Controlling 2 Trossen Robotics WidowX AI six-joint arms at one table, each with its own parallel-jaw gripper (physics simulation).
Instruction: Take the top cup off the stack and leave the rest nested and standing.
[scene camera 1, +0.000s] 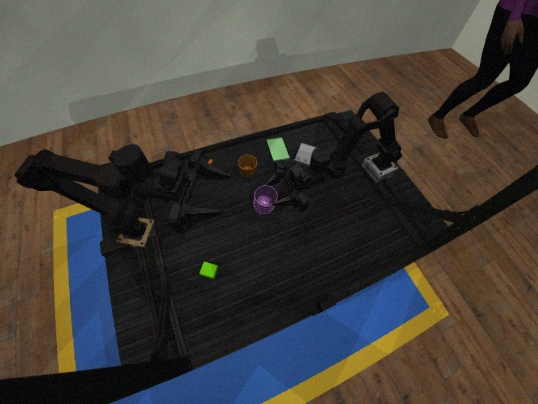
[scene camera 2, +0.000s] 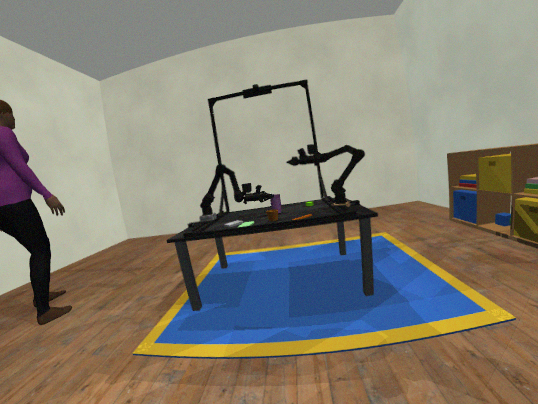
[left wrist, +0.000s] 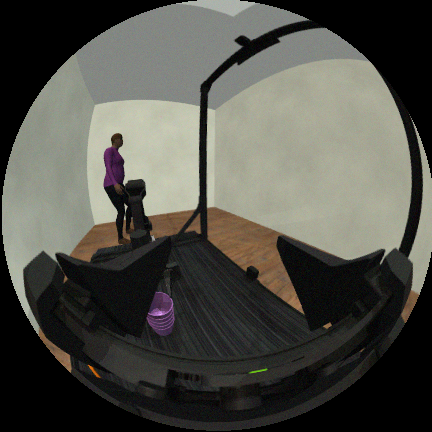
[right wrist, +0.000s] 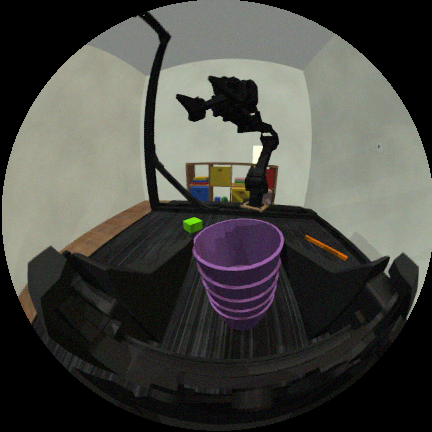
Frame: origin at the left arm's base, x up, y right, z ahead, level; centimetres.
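Seen in the pictures: left gripper, fingertip midpoint: (scene camera 1: 226, 194) (scene camera 2: 289, 162) (left wrist: 224, 241) (right wrist: 190, 86); right gripper, fingertip midpoint: (scene camera 1: 267, 195) (scene camera 2: 274, 195) (left wrist: 156, 301) (right wrist: 237, 244); left arm's base, origin of the base link: (scene camera 1: 135, 230) (scene camera 2: 341, 202) (right wrist: 254, 204); right arm's base, origin of the base link: (scene camera 1: 381, 163) (scene camera 2: 207, 214).
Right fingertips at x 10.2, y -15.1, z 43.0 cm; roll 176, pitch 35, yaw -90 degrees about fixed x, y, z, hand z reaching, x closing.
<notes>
Pixels of each thing's top centre, then the offset from my right fingertips to it. Level surfaces: height alone.
- purple top cup, middle of its top: (right wrist: 239, 228) (left wrist: 155, 302) (scene camera 1: 265, 194) dx +1.0, dy +0.4, dz -0.8 cm
- dark table, its level: dx -13.2 cm
- orange cup, middle of its top: (scene camera 1: 246, 162) (scene camera 2: 272, 210) dx -7.1, dy -18.0, dz -10.3 cm
- light green pad, middle of its top: (scene camera 1: 277, 148) dx -12.2, dy -32.1, dz +0.6 cm
- whitish item, middle of its top: (scene camera 1: 305, 153) (scene camera 2: 233, 222) dx -11.7, dy -31.0, dz +12.8 cm
- green block, middle of its top: (right wrist: 191, 220) (scene camera 1: 208, 269) dx -10.4, dy +23.8, dz -15.0 cm
- orange stick, middle of its top: (right wrist: 325, 245) (scene camera 2: 302, 216) dx -12.2, dy -14.3, dz -28.3 cm
A purple top cup (scene camera 1: 265, 196) (left wrist: 161, 302) (right wrist: 239, 278) sits upright on several nested purple cups (right wrist: 240, 310), which stand upright on the dark table (scene camera 1: 280, 260). My right gripper (scene camera 1: 270, 194) (scene camera 2: 272, 196) (right wrist: 237, 244) is around the top cup, with one fingertip against each side near its rim; it looks shut on that cup. The exact contact is partly hidden by the cup, and I cannot tell whether the cup is raised. My left gripper (scene camera 1: 225, 194) (scene camera 2: 289, 161) (left wrist: 224, 241) is open and empty, high above the table and away from the stack.
An orange cup (scene camera 1: 247, 166) (scene camera 2: 272, 215) stands near the stack. A light green pad (scene camera 1: 278, 148) and a whitish item (scene camera 1: 305, 153) lie behind my right gripper. A green block (scene camera 1: 208, 270) (right wrist: 193, 225) and an orange stick (scene camera 2: 302, 217) (right wrist: 326, 247) lie farther off.
</notes>
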